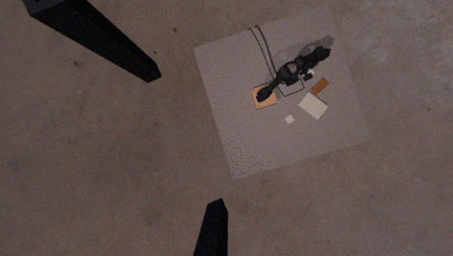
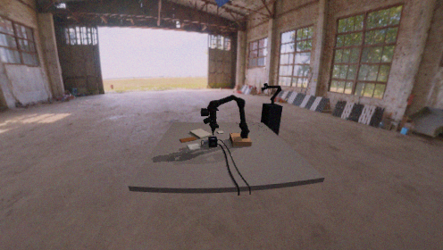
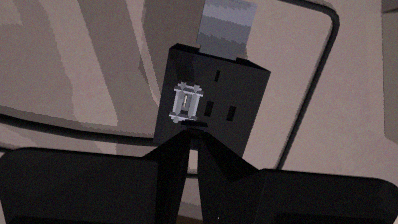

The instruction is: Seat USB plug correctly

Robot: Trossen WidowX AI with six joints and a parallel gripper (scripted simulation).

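Right now my gripper tip is 20 mm above the USB plug. From my gripper tip the other things lie so: small white piece 330 mm to the right, 140 mm behind, 130 mm below; then cream box 300 mm to the right, 120 mm below, 90 mm ahead; then orange block 230 mm ahead, 170 mm to the right, 130 mm below.
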